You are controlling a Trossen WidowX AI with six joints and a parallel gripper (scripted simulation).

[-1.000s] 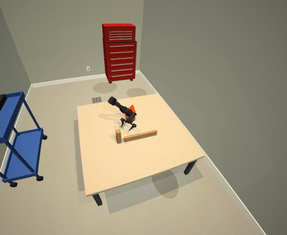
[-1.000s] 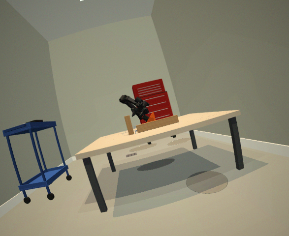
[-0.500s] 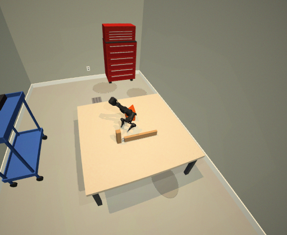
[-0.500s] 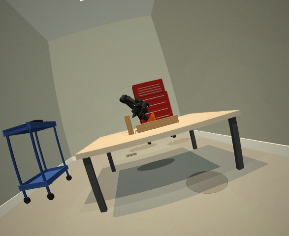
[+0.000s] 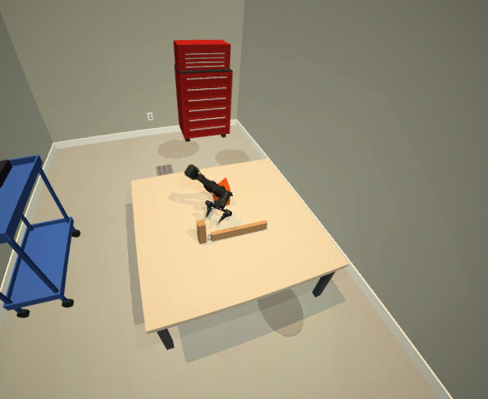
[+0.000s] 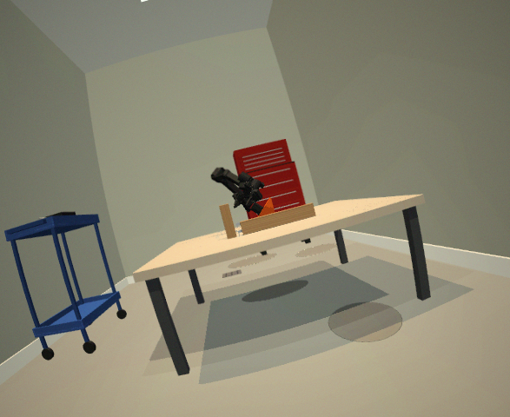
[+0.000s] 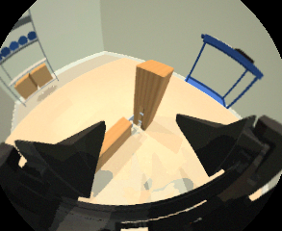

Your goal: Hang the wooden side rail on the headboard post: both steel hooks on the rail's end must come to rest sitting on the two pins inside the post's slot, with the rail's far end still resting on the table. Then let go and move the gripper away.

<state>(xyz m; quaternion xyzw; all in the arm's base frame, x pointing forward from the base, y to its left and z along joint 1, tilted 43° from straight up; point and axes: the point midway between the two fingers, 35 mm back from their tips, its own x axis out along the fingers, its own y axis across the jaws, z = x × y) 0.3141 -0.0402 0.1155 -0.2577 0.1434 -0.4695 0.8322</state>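
Now: gripper tip 80 mm to the left of the upright headboard post, 70 mm above it and 30 mm short of it.
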